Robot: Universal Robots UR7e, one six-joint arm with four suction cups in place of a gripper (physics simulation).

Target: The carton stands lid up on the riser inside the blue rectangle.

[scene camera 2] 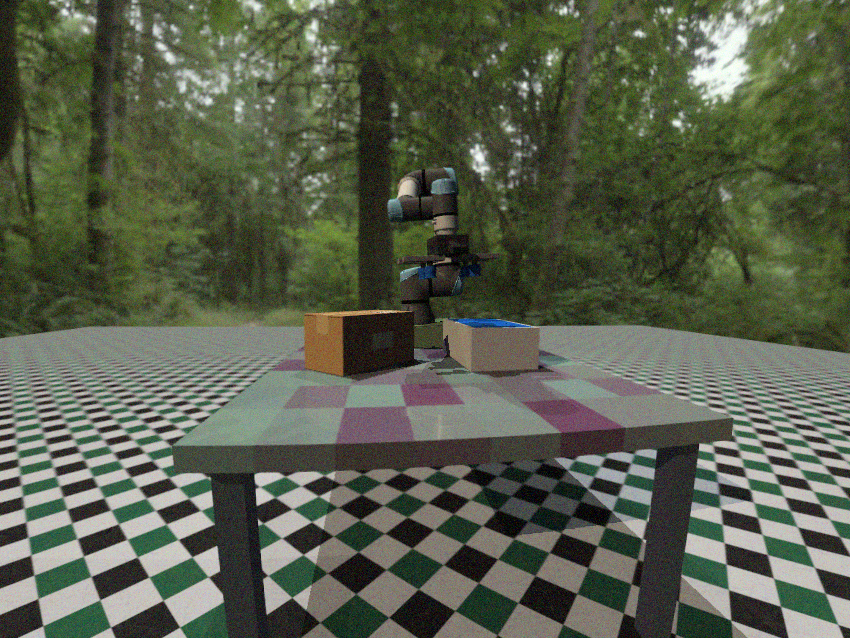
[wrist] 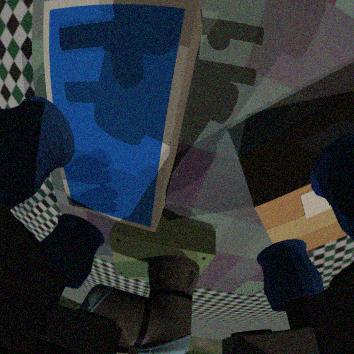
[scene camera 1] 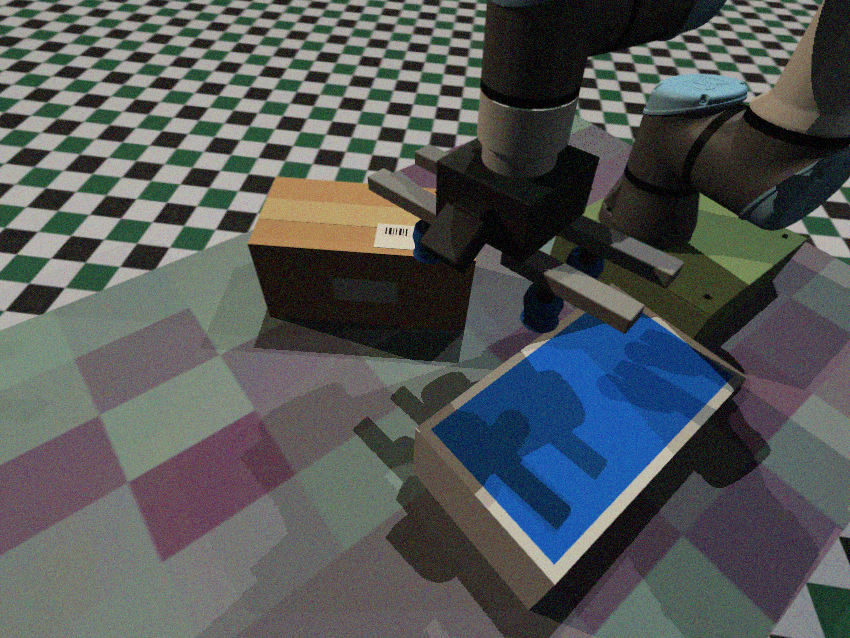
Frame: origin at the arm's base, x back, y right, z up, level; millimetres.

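Seen in the pictures: hand, its tool point: [scene camera 2: 449, 277] [wrist: 186, 211] [scene camera 1: 502, 266]; arm's base, origin of its link: [scene camera 2: 416, 323] [wrist: 173, 267] [scene camera 1: 644, 221].
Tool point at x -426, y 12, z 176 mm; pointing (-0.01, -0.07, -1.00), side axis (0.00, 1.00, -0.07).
Offsets run from my tool point to a thing's top centre. Level surfaces: height alone.
The brown carton @[dx +43, dy +256, dz -108 mm] [scene camera 1: 363, 291] [scene camera 2: 377, 343] [wrist: 287, 218] stands on the table, its taped face with a barcode label up. It is beside the beige riser @[dx +28, dy -136, dz -142 mm] [scene camera 1: 480, 525] [scene camera 2: 504, 348] [wrist: 184, 90], apart from it. The blue rectangle @[dx +28, dy -136, dz -142 mm] [scene camera 1: 611, 439] [scene camera 2: 490, 322] [wrist: 85, 120] covers most of the riser's top, with arm shadows across it and no carton on it. My suction gripper [scene camera 1: 506, 254] [scene camera 2: 448, 266] is open, with nothing on its blue cups. It hangs above the table; in scene camera 1 one cup overlaps the carton's label end. Cups hide part of the carton in the wrist view.
The green base block [scene camera 1: 727, 240] [scene camera 2: 429, 335] [wrist: 162, 237] under the arm stands behind the riser. The patchwork table @[dz -262 mm] [scene camera 1: 205, 480] [scene camera 2: 377, 422] carries the carton and the riser. A checkered floor [scene camera 1: 171, 103] [scene camera 2: 102, 515] surrounds it.
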